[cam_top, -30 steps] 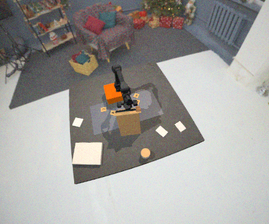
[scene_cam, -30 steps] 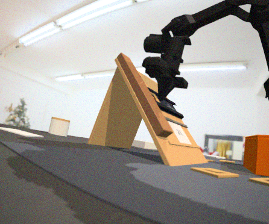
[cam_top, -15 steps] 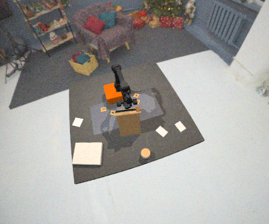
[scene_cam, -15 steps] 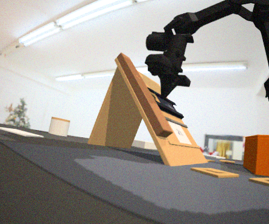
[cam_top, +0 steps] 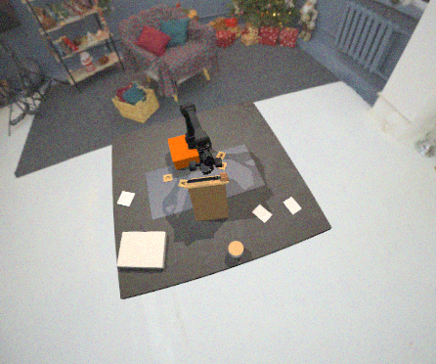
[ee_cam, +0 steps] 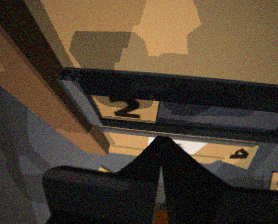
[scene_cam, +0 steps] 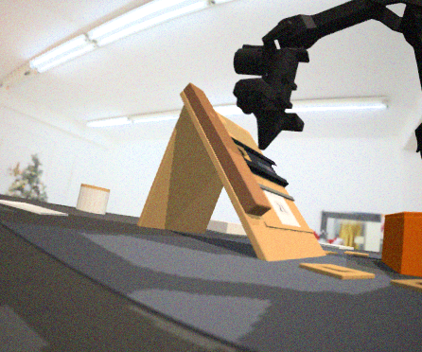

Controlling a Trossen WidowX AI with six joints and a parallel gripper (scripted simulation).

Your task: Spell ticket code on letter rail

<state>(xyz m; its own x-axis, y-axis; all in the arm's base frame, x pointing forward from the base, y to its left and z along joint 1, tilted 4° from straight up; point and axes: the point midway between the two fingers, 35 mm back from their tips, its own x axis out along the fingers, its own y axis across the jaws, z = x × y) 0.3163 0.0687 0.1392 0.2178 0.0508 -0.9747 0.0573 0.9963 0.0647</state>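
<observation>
The white ticket lies 40 mm behind my gripper tip, 30 mm to the right of it and 100 mm below it. The rest, counted from my gripper tip: small cylinder (430 mm ahead, 80 mm to the left, 150 mm below).
</observation>
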